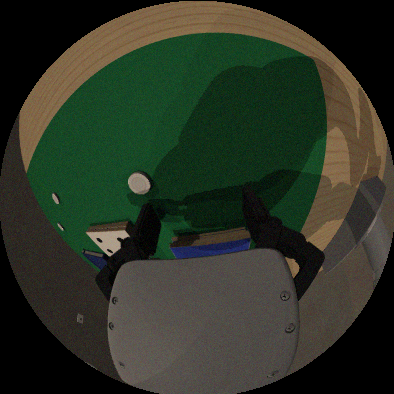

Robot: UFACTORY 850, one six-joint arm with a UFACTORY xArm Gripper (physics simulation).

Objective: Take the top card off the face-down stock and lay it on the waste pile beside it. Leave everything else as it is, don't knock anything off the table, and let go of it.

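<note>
The face-down stock point(211, 247) shows its blue top card and brown layered side at the lower middle, with its near part hidden behind the gripper's grey body. The waste pile point(106, 237), with a white face and black dots, lies to its left, partly covered by the left finger. My gripper point(197, 206) is wide open and empty. Its black fingers stand toward the left and right sides of the stock; their exact height above the cloth is hard to tell.
A white round disc point(139, 183) lies on the green cloth point(115, 110) beyond the left finger. Two small white discs point(55, 198) point(61, 227) lie at the far left. A dark blue item point(94, 259) lies near the waste pile. The wooden table rim point(165, 20) curves around the cloth.
</note>
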